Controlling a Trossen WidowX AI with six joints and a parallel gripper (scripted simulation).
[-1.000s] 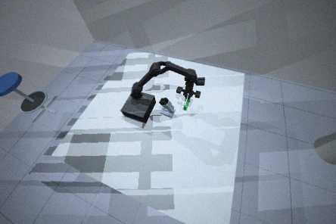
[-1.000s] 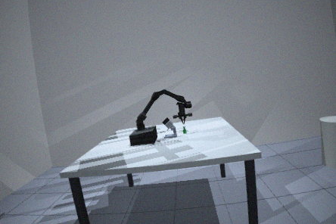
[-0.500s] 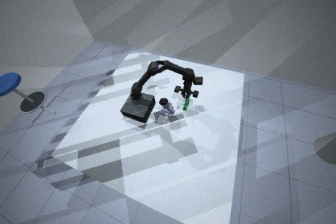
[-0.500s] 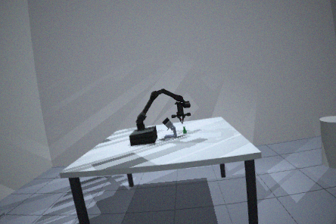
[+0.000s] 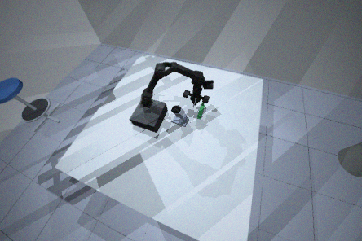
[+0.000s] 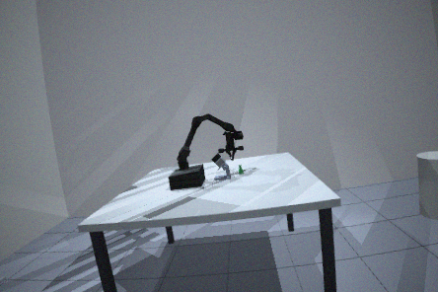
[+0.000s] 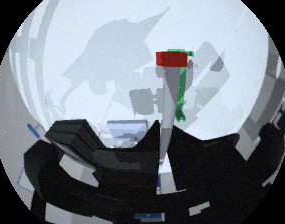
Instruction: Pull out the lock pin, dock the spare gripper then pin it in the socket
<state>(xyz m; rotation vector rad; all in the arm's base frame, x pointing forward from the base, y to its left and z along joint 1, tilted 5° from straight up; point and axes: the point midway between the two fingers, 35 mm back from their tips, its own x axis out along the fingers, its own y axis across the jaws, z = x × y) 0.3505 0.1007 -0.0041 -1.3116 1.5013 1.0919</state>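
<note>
My gripper tip is 110 mm to the left of the mount, 70 mm past it and 40 mm above it. From my gripper tip the other things lie so: green bracket 70 mm below, 50 mm ahead, 10 mm to the left; then spare gripper 110 mm to the right, 90 mm behind, 30 mm above.
</note>
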